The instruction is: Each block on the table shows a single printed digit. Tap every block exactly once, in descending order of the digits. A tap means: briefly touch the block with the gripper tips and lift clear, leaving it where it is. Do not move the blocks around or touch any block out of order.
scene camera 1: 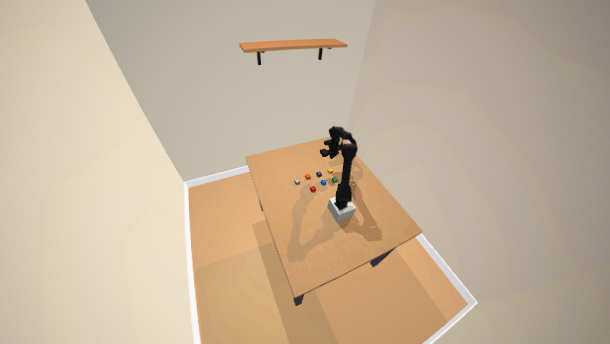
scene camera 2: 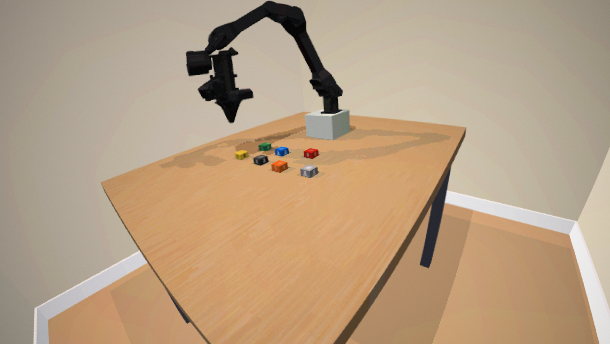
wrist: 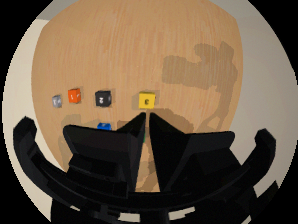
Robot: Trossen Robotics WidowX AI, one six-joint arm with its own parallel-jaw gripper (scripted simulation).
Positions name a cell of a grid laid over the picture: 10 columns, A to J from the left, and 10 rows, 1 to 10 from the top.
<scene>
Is my gripper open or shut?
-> Shut.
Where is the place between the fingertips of my gripper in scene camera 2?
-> At D4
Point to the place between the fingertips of my gripper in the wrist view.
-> E6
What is my gripper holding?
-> Nothing.
</scene>
